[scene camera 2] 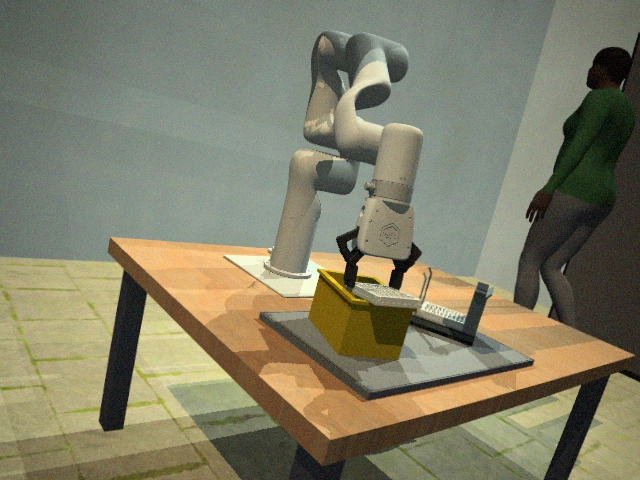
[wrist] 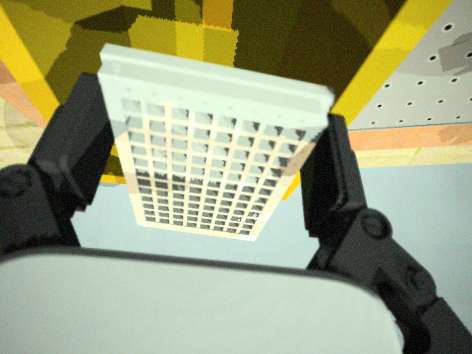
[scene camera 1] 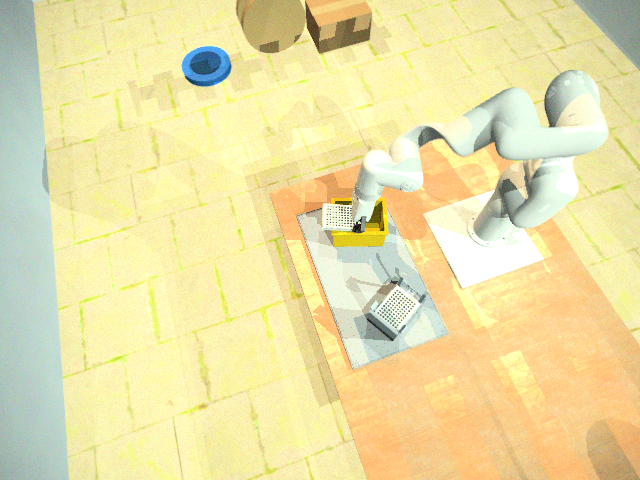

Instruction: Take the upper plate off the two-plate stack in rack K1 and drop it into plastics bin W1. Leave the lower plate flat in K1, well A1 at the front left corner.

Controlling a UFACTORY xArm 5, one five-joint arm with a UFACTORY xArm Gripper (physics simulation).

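Frame: origin at the arm's base, x ahead, y left, z up, level; centimetres.
Seen in the pictures: gripper, between the fingertips: [scene camera 2: 371, 289] [wrist: 215, 119] [scene camera 1: 357, 218]; arm's base, origin of its link: [scene camera 2: 287, 270] [scene camera 1: 487, 229].
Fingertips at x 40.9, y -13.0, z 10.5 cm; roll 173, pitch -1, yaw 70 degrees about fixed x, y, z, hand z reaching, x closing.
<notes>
Offsets run from my fingertips to a thing's middle. Level surfaces: height alone.
The upper plate @(dx +4.0, dy -1.5, dz +0.6 cm) [scene camera 1: 338, 216] [scene camera 2: 386, 294] [wrist: 215, 87], white with a grid of wells, is off the rack. My gripper [scene camera 1: 360, 225] [scene camera 2: 373, 283] [wrist: 215, 119] is shut on it near one end, a finger at each long side. The plate lies over yellow bin W1 @(dx -0.9, dy -0.7, dz -5.0 cm) [scene camera 1: 359, 239] [scene camera 2: 325, 315] [wrist: 382, 60] and juts out past one wall. Whether it touches the rim I cannot tell. The lower plate @(dx -1.3, dy +28.7, dz -6.8 cm) [scene camera 1: 397, 308] [scene camera 2: 443, 312] sits in grey rack K1 @(dx -1.9, dy +28.4, dz -4.0 cm) [scene camera 1: 381, 326] [scene camera 2: 478, 315] and looks flat. Its well A1 is too small to make out.
Bin and rack stand on a grey perforated board @(dx +1.1, dy +13.4, dz -10.6 cm) [scene camera 1: 336, 289] [scene camera 2: 465, 361] [wrist: 425, 105] on the wooden table @(dz -11.3 cm) [scene camera 1: 444, 413] [scene camera 2: 232, 330]. The rack has upright posts. A person [scene camera 2: 589, 149] in green stands beyond the table. A blue ring [scene camera 1: 188, 69] and a box [scene camera 1: 343, 31] lie on the floor.
</notes>
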